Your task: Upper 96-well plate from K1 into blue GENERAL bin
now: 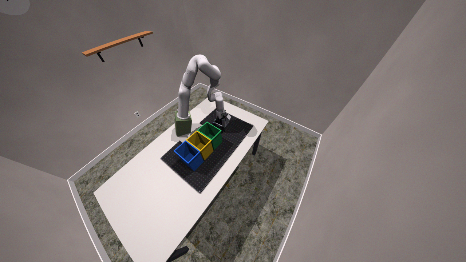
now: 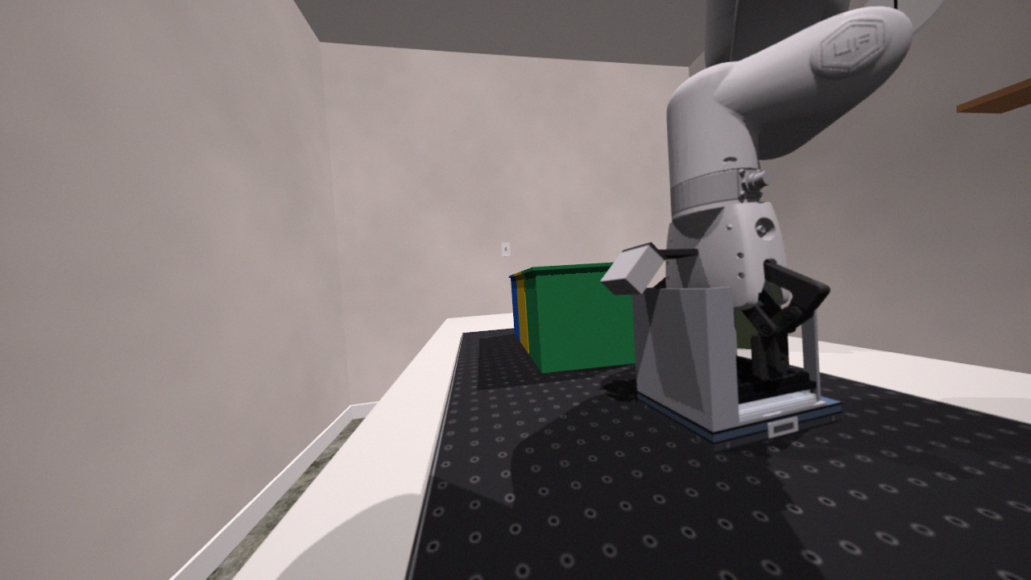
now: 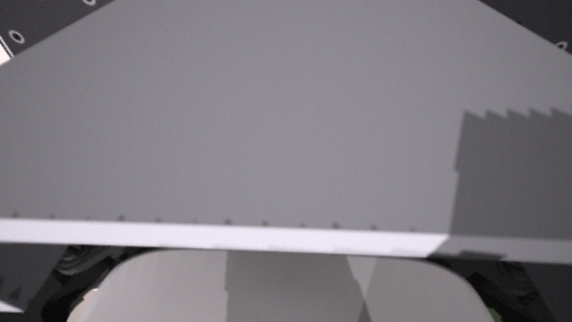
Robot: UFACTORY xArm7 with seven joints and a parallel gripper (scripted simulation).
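The black 96-well plate is 2 cm below my hand. Also, from my hand: white plate 4 cm below; thin rack post 7 cm behind, 3 cm to the left, 2 cm above; grey rack wall 7 cm ahead, 1 cm to the left, 2 cm above.
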